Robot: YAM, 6 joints.
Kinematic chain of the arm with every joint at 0, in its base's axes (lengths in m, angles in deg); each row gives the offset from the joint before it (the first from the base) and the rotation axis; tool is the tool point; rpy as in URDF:
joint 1: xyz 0 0 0.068 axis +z
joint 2: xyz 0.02 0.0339 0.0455 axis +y
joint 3: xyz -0.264 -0.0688 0 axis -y
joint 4: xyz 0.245 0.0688 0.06 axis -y
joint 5: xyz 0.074 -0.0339 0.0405 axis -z
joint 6: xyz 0.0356 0 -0.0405 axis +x
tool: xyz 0 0 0 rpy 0 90 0
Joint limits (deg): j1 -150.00..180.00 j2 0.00..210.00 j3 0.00..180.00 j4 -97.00..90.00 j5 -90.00..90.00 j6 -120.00..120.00
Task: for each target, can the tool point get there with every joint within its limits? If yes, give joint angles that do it. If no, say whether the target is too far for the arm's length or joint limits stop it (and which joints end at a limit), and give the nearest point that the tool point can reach.
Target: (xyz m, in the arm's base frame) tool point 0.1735 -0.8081 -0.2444
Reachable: no: too far | nearest point 0.1243 -0.5789 -0.1404 | short by 0.257 m
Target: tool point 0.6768 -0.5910 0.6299
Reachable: no: too far | nearest point 0.4215 -0.3680 0.4306 | short by 0.393 m
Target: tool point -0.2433 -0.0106 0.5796
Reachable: yes | joints -5.58 31.32 107.92 37.32 73.93 78.84
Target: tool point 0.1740 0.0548 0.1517
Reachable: yes | joints 15.51 70.49 32.49 -41.15 -10.21 -74.04
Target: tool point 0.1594 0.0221 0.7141
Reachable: yes | joints 14.75 99.80 165.04 -1.91 32.71 11.47
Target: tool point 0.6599 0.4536 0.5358
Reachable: no: too far | nearest point 0.4701 0.3232 0.4112 | short by 0.262 m
